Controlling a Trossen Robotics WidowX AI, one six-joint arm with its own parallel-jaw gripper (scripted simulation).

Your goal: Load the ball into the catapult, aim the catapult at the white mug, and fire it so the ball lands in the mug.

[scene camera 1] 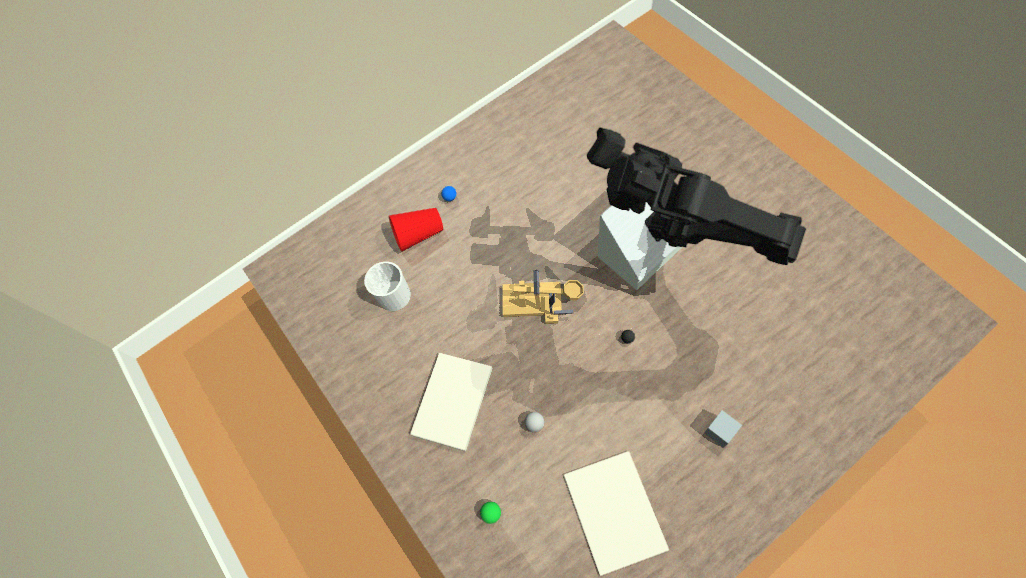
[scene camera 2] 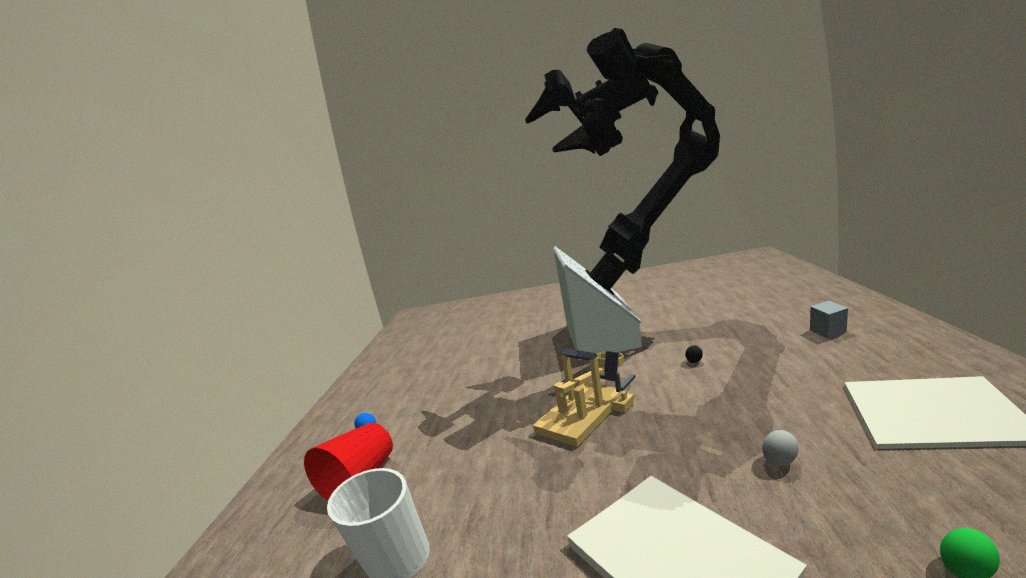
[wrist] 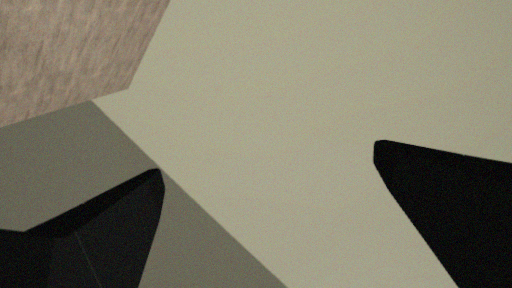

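Scene camera 1 shows a white mug (scene camera 1: 385,282), a red cup (scene camera 1: 410,228) and a grey cube (scene camera 1: 723,428), together with the gripper (scene camera 1: 617,137), which is open and holds nothing. In scene camera 2 the gripper (scene camera 2: 539,136) appears again, as do the red cup (scene camera 2: 327,465) and the grey cube (scene camera 2: 828,319). The wrist view shows the gripper (wrist: 268,165). The white mug is out of frame in the wrist view. The red cup is out of frame in the wrist view.
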